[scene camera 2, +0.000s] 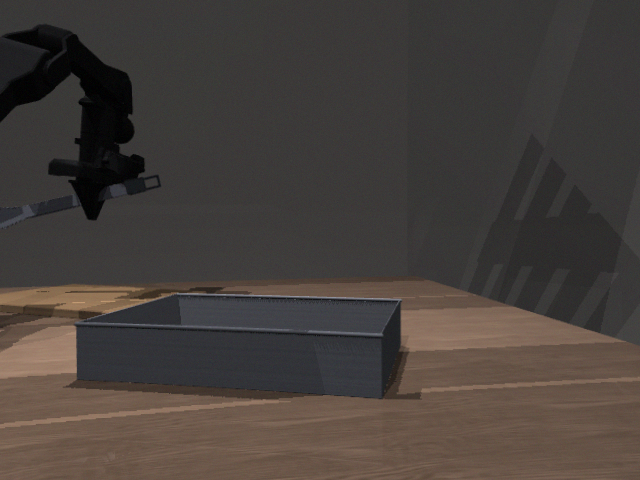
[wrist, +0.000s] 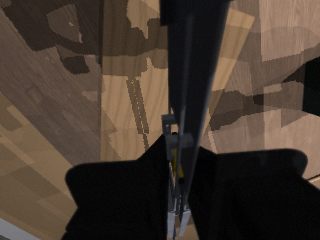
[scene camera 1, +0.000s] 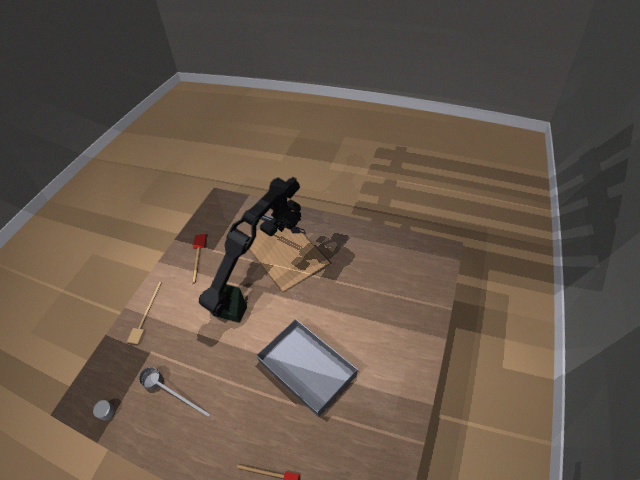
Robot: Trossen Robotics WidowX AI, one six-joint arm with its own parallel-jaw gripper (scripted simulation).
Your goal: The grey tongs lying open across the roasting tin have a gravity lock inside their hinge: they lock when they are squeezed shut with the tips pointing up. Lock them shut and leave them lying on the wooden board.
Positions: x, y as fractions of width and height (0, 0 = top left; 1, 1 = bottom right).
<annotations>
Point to a wooden board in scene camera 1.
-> At 0.45, 0.54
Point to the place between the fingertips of the gripper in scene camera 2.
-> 0.14, 0.46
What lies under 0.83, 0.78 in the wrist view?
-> The gripper.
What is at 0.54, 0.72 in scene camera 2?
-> A roasting tin.
</annotations>
